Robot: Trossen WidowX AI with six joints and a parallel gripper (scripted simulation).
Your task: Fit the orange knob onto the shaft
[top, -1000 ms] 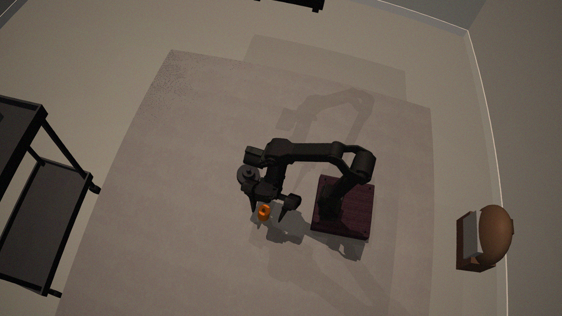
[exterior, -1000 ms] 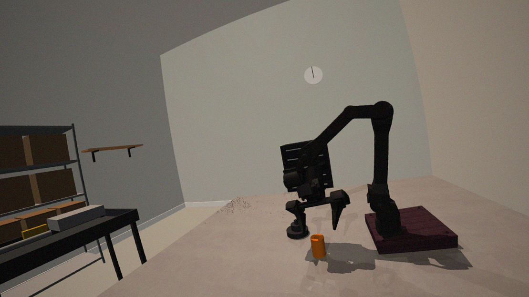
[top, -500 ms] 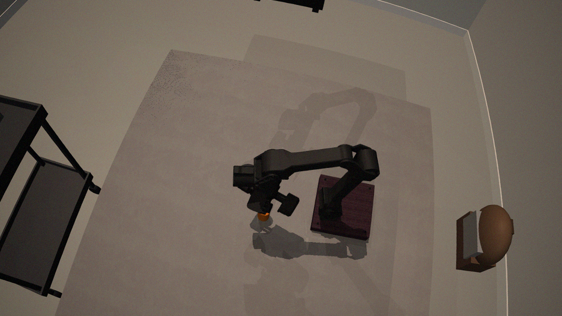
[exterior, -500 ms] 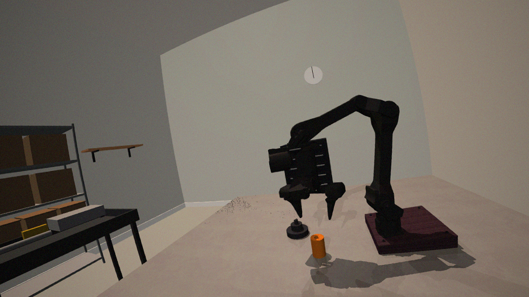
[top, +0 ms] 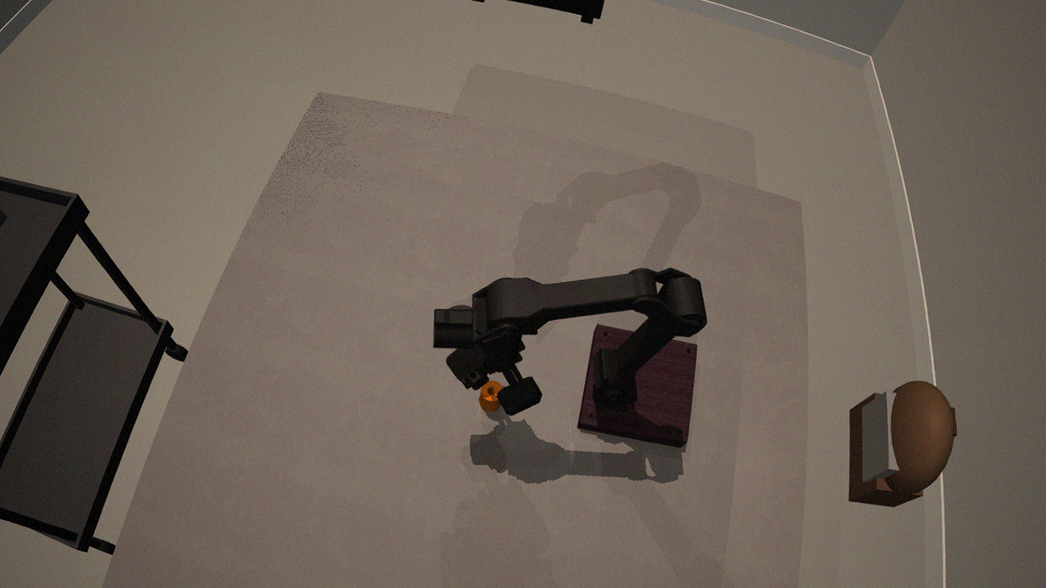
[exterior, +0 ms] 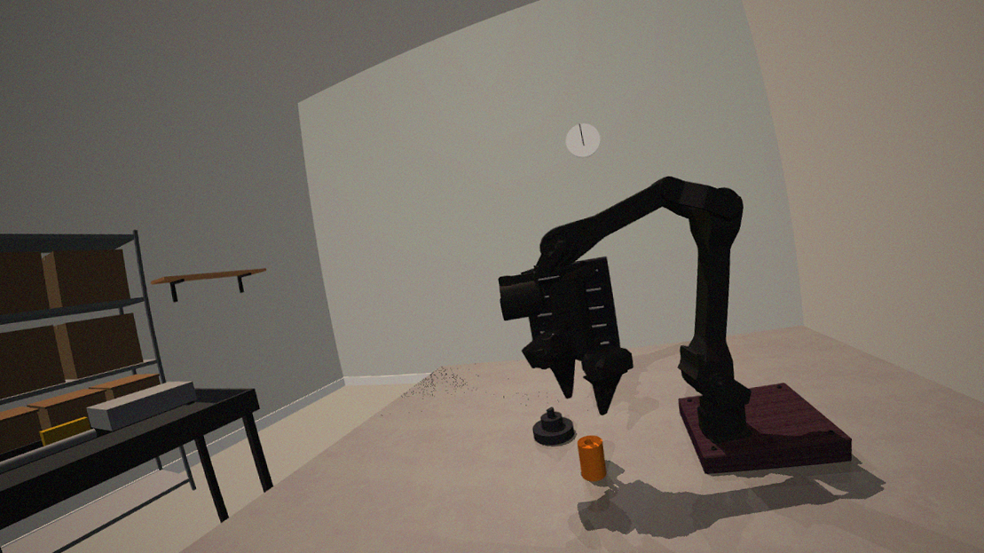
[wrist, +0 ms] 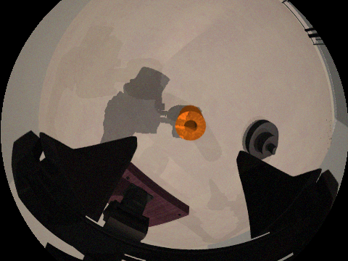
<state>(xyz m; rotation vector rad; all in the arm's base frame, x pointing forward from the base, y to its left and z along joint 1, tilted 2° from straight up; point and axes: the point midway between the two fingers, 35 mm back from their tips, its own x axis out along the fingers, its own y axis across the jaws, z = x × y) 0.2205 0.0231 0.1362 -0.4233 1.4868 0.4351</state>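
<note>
Right now the orange knob is 9 cm below my gripper tip. The rest, counted from my gripper tip: dark pedestal: 15 cm to the right, 9 cm below, 7 cm ahead.
</note>
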